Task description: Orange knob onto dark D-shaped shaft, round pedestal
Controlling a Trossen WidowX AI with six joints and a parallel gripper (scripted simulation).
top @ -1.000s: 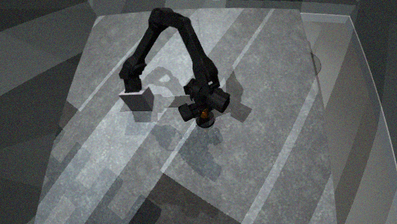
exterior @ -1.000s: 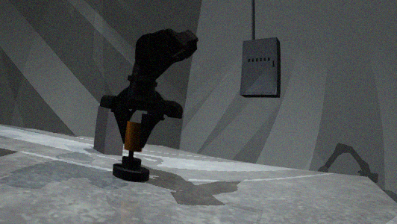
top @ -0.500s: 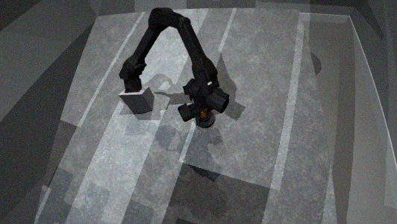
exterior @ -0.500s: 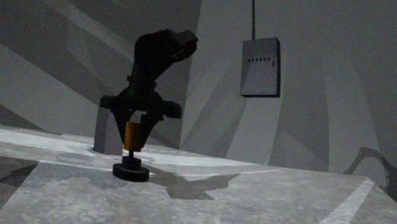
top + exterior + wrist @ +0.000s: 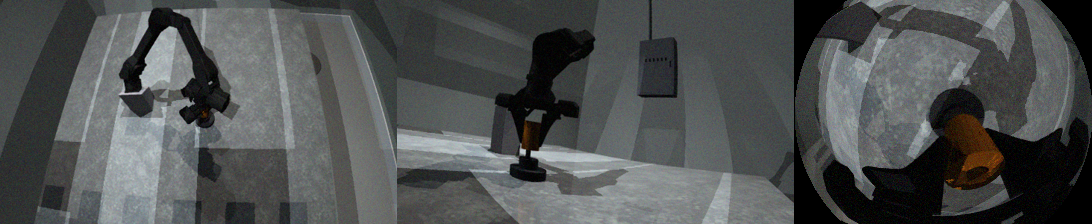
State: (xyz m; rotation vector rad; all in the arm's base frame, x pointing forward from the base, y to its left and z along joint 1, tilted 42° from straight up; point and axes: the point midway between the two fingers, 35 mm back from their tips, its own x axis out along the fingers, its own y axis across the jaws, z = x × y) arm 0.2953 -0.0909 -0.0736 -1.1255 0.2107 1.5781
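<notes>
Right now my gripper tip is 20 mm below the knob. The rest, counted from my gripper tip: dark pedestal 40 mm below.
</notes>
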